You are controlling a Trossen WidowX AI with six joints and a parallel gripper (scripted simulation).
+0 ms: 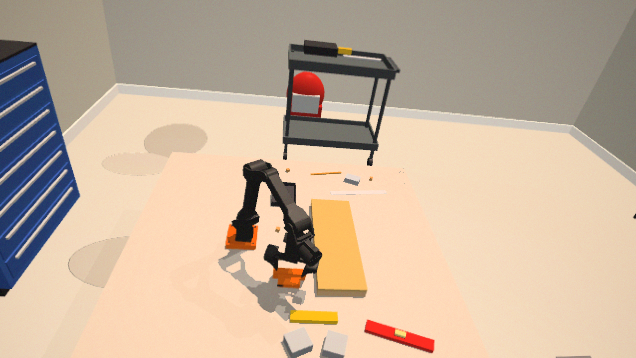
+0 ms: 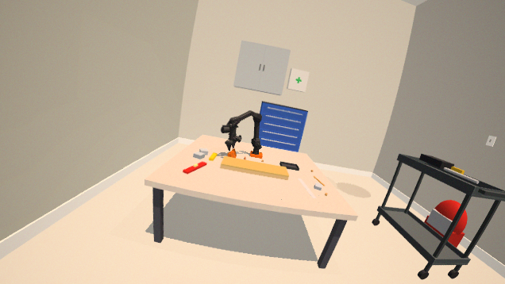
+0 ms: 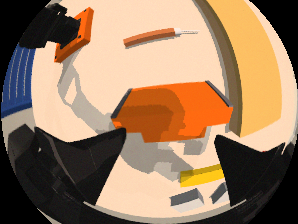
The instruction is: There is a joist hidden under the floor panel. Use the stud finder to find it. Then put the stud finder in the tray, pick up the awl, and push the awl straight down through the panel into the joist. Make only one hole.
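My gripper tip is now 1 cm past the stud finder and 5 cm above it. The rest, counted from my gripper tip: red level 38 cm ahead, 19 cm to the right, 6 cm below; yellow bar 9 cm ahead, 13 cm to the right, 6 cm below; awl 2 cm ahead, 13 cm to the left, 6 cm below.
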